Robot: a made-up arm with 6 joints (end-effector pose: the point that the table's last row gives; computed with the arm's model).
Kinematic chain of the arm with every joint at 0, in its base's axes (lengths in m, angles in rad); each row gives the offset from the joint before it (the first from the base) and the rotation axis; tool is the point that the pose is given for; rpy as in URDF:
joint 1: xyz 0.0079 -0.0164 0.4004 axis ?
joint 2: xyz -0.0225 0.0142 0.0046 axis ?
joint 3: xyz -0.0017 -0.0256 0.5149 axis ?
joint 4: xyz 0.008 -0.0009 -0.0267 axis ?
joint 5: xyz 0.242 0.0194 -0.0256 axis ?
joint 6: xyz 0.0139 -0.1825 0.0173 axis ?
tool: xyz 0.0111 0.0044 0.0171 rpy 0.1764 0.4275 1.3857
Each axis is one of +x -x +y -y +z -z.
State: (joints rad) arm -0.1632 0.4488 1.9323 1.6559 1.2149 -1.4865
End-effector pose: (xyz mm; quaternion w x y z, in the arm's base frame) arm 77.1 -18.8 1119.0 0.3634 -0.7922 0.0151 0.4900
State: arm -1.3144 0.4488 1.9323 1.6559 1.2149 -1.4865
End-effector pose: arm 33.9 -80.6 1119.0 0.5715 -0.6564 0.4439 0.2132
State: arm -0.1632 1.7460 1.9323 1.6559 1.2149 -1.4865
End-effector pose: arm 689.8 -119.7 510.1 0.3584 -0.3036 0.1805 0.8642
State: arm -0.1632 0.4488 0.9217 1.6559 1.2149 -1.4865
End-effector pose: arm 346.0 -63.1 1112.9 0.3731 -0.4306 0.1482 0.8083
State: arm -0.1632 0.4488 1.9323 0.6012 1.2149 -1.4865
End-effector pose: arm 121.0 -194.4 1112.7 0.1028 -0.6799 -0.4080 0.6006
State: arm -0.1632 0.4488 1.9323 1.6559 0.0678 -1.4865
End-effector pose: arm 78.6 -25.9 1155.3 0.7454 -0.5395 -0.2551 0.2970
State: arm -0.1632 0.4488 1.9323 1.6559 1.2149 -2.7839
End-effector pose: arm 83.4 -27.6 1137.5 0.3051 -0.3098 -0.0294 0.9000
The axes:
joint 1: +z
joint 2: +y
joint 3: -y
joint 4: -x
joint 5: -y
joint 6: -x

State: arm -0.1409 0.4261 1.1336 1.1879 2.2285 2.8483
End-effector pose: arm 282.3 -134.3 1119.9 0.2022 -0.2447 -0.3109 -0.8959
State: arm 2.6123 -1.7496 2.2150 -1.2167 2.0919 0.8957
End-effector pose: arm 723.4 -379.2 268.9 0.1985 -0.8175 -0.0769 0.5351
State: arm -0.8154 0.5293 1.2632 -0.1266 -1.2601 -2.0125
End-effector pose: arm 215.8 -507.9 961.8 0.5986 0.5936 -0.5252 0.1163
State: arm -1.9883 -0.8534 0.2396 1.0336 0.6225 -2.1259
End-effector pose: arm 75.1 395.2 1034.6 0.8861 -0.4227 -0.0176 0.1892
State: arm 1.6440 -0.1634 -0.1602 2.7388 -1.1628 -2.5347
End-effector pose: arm -135.1 130.5 998.6 0.4239 -0.1575 -0.3403 0.8244
